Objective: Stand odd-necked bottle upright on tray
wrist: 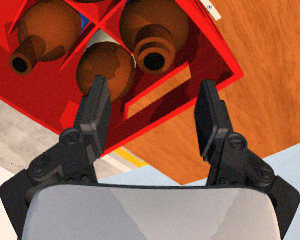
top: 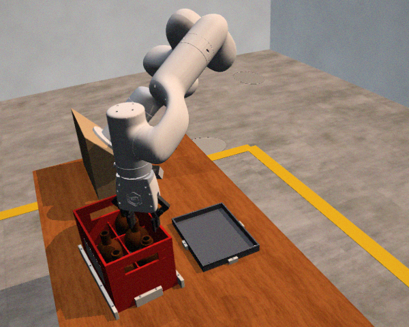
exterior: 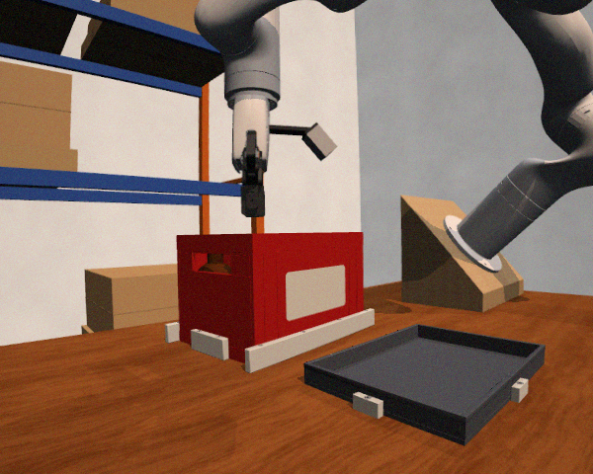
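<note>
My hand is 10 mm short of the brown bottle, 90 mm to the left of it and 130 mm above it. Also, from my hand: red crate 90 mm behind, 40 mm to the right, 130 mm below; then dark grey tray 60 mm behind, 250 mm to the left, 210 mm below.
</note>
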